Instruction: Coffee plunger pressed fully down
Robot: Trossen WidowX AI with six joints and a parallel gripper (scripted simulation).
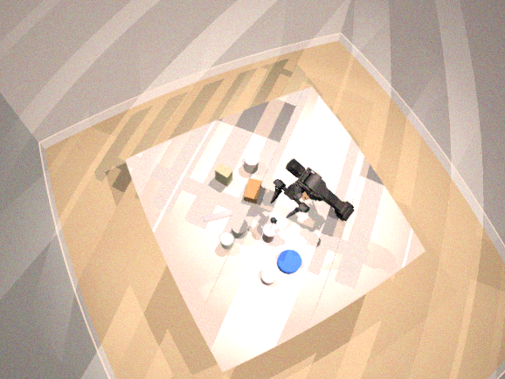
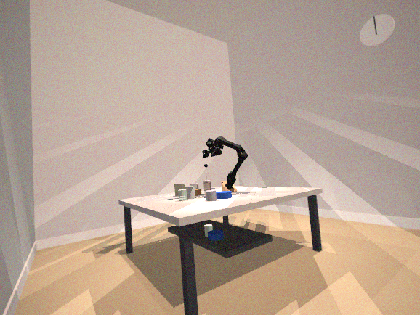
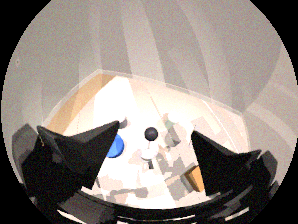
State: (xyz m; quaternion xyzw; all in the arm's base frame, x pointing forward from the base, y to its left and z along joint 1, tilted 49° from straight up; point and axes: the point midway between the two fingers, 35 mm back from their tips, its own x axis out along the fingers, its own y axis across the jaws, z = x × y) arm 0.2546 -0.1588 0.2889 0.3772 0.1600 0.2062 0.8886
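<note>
Right now my gripper tip is 10 mm short of the coffee press and 200 mm above it. The rest, counted from my gripper tip: pale flat strip 190 mm ahead, 210 mm to the right, 320 mm below; orange box 30 mm behind, 250 mm to the right, 300 mm below.
</note>
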